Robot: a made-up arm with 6 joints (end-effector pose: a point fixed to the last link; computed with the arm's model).
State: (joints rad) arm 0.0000 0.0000 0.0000 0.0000 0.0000 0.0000
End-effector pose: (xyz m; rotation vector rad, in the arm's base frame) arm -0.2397 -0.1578 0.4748 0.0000 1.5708 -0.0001
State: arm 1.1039 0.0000 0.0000 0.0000 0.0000 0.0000
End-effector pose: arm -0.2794 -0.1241 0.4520 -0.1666 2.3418 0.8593
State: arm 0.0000 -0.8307 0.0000 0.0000 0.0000 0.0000
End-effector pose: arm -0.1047 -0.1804 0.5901 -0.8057 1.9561 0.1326
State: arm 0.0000 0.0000 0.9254 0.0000 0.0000 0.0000
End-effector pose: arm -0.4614 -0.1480 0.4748 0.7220 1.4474 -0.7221
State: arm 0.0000 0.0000 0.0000 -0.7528 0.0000 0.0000
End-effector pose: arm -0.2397 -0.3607 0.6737 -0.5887 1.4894 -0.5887
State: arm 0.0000 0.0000 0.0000 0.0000 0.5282 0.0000
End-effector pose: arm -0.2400 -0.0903 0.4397 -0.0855 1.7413 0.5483
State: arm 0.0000 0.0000 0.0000 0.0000 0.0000 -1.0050
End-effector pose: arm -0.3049 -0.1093 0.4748 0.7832 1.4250 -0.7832
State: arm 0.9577 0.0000 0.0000 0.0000 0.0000 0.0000
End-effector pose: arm -0.2722 -0.1274 0.4520 -0.1422 2.2509 0.7334
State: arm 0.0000 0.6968 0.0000 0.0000 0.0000 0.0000
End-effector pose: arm -0.2758 -0.0579 0.3670 0.6021 1.1396 -0.0992
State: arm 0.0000 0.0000 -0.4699 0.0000 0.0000 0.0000
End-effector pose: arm -0.1477 -0.0875 0.4748 -0.3685 1.5392 0.3684
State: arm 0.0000 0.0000 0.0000 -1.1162 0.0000 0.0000
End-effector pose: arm -0.2397 -0.3935 0.8095 -0.8682 1.3906 -0.8682
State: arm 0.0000 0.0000 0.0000 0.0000 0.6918 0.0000
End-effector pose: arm -0.2469 -0.0684 0.4333 -0.1129 1.7791 0.7236
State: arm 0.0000 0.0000 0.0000 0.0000 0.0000 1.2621
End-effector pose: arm -0.1520 -0.1106 0.4748 -0.9789 1.3396 0.9788
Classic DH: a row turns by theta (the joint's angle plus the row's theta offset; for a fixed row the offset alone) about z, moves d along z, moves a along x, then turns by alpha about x. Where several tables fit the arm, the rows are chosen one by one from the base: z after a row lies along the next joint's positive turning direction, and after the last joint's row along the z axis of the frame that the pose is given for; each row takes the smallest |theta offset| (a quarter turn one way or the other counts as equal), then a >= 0, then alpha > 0; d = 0 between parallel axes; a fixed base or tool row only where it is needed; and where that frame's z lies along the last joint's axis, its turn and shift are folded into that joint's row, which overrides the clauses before.
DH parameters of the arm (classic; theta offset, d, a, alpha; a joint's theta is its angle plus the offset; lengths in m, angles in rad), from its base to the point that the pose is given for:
base (fixed): -0.4298 0.6571 -0.199 -1.0179
joint 1: -1.0146 0.0083 -0.0602 -2.2289
joint 2: 1.3785 -0.0709 0.147 -0.8275
joint 3: -0.8511 -0.1649 0.077 1.5708
joint 4: -0.4821 0.1822 -0.0693 0.9966
joint 5: 0.7668 -0.1964 0.0634 0.7319
joint 6: -0.6219 -0.1778 0.0836 -1.5708
tool (fixed): 1.5708 -0.0115 0 0

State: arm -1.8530 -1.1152 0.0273 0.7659 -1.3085 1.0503
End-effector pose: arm -0.3317 -0.0040 0.6574 -0.2336 0.9191 -1.4792
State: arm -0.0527 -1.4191 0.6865 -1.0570 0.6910 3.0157
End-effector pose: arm -0.0244 -0.1736 0.9254 0.3225 -0.8131 -1.5903
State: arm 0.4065 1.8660 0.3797 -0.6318 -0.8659 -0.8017
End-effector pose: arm -0.5661 0.3515 0.3354 -1.8691 -0.4050 2.4044
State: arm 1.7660 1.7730 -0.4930 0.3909 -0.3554 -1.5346
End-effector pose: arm -0.3636 0.2115 0.7030 -1.7913 -1.6109 1.5502
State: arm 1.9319 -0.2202 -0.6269 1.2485 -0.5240 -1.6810
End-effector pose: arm -0.1503 -0.0760 0.9312 0.7103 -2.2013 0.5612
